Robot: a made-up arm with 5 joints.
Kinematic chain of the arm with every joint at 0, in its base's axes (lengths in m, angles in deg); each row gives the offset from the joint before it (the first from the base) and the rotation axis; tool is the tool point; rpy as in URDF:
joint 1: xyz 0 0 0.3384 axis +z
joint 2: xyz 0 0 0 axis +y
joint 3: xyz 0.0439 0 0.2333 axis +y
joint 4: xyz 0.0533 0 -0.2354 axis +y
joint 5: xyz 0.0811 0 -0.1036 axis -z
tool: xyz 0 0 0 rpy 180 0 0
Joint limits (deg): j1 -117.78..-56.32 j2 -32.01..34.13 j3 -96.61..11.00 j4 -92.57..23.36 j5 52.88..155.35
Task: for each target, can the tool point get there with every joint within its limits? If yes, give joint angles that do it. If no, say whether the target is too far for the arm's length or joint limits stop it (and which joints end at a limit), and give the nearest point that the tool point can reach.
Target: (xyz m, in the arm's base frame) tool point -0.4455 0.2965 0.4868
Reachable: no: joint limits stop it (at a limit: joint 1, joint 2, joint 3, joint 4) | nearest point -0.0361 0.0541 0.7726 | short by 0.555 m
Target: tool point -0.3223 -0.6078 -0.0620
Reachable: no: too far | nearest point -0.1953 -0.3707 0.2318 | short by 0.398 m
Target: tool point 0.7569 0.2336 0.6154
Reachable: no: too far | nearest point 0.1250 -0.1875 0.6154 | short by 0.759 m
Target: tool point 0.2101 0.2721 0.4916
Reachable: no: joint limits stop it (at a limit: joint 1, joint 2, joint 3, joint 4) | nearest point 0.0611 -0.0917 0.4746 | short by 0.394 m
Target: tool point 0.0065 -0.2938 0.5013
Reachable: yes | joints -88.74 -13.10 -27.25 -44.06 120.59
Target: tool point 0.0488 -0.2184 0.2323
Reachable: yes | joints -77.40 9.77 -8.16 -9.31 113.63
